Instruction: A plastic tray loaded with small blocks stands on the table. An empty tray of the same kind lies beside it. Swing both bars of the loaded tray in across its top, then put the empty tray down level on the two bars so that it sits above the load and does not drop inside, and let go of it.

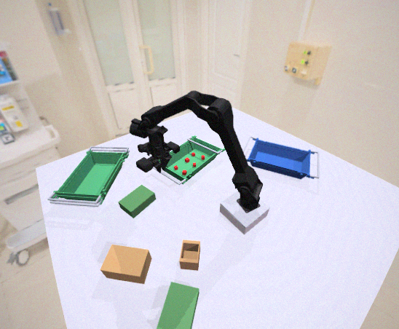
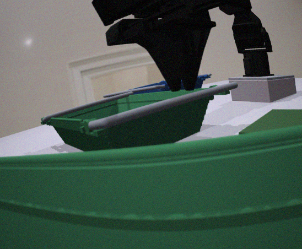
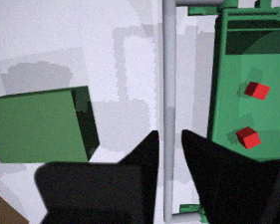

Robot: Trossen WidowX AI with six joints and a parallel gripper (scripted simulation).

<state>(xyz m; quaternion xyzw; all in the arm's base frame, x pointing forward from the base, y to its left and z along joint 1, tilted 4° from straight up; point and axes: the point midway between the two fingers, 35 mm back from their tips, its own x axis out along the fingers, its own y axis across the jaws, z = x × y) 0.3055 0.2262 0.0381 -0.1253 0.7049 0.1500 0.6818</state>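
The blue tray lies 150 mm behind my gripper tip, 550 mm to the right of it and 30 mm below it. The rest, counted from my gripper tip: open box 370 mm behind, 40 mm to the left, 50 mm below.
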